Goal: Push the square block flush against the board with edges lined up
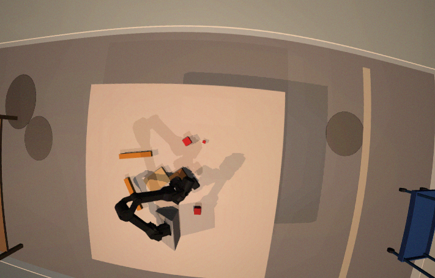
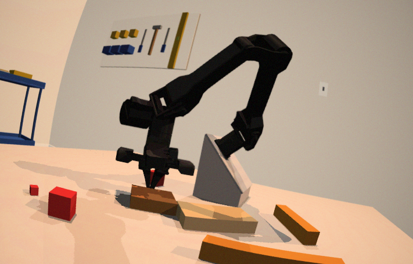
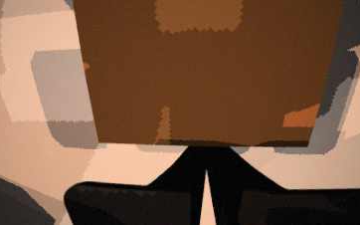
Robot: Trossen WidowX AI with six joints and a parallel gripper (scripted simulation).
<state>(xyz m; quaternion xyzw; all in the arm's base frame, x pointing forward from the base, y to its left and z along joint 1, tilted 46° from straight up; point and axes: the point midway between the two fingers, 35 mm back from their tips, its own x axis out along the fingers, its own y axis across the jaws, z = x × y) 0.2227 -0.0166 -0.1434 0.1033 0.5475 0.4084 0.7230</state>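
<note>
The square block is 5 cm ahead of my gripper tip, 3 cm to the left of it and 1 cm above it. The rest, counted from my gripper tip: tiny red cube (26 cm ahead, 13 cm to the right).
</note>
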